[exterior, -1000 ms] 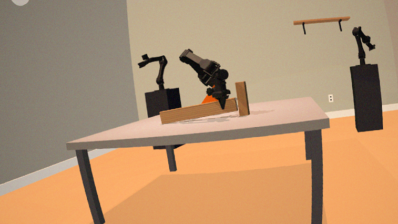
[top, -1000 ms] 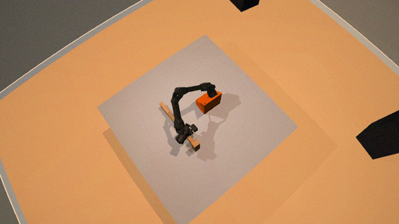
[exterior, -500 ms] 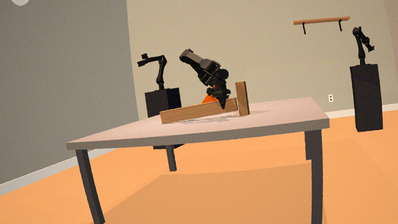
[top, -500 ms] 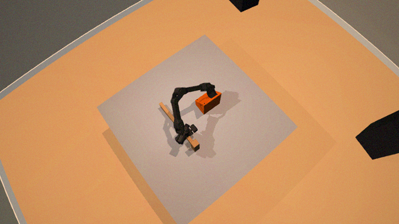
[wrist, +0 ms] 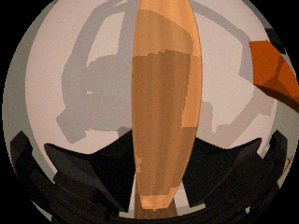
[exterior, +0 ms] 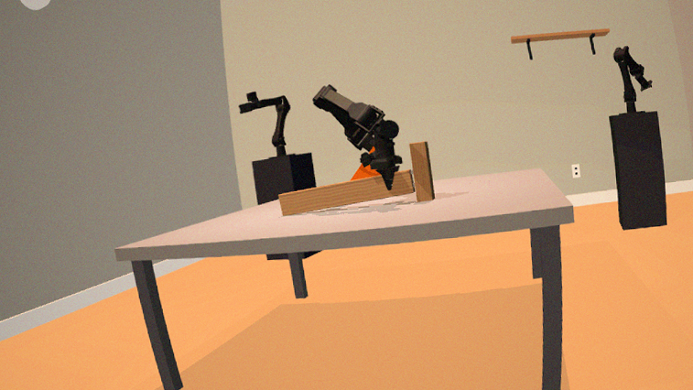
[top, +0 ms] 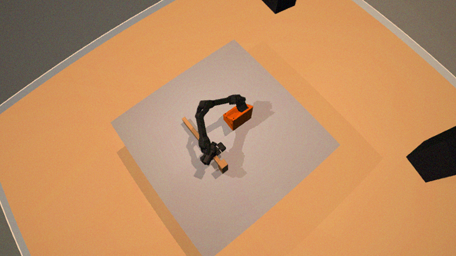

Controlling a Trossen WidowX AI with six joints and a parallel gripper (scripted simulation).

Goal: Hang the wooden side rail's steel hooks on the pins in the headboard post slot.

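The headboard post is 1 cm behind my gripper tip, 11 cm to the left of it and 4 cm above it.
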